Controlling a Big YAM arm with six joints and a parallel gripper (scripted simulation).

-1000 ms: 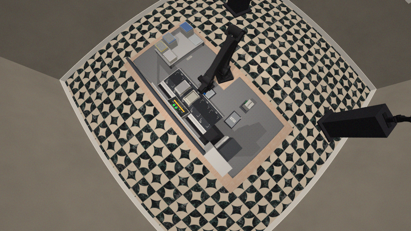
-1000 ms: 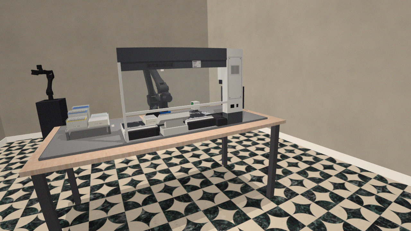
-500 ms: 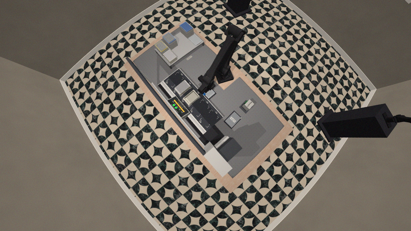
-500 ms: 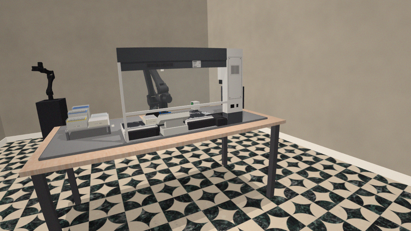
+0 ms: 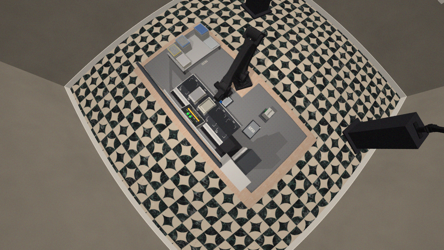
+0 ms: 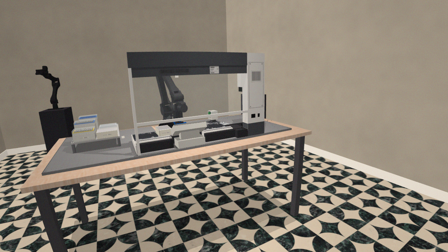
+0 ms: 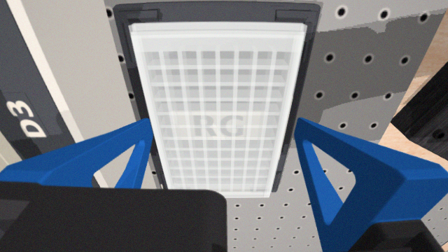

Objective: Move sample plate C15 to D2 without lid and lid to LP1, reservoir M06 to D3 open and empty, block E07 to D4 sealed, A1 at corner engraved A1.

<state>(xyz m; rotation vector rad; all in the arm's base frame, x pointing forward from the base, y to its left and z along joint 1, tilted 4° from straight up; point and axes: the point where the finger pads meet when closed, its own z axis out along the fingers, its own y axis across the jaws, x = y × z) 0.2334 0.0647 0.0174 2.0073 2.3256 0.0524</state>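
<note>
Now: the regrip nest RG 2 cm below my hand. The rest, counted from my hand: clear plate lid: 5 cm behind, 36 cm to the left, 1 cm below; then cream one-well reservoir: 17 cm ahead, 1 cm to the right, 4 cm above; then dark lid park LP1: 5 cm behind, 36 cm to the left, 2 cm below.
</note>
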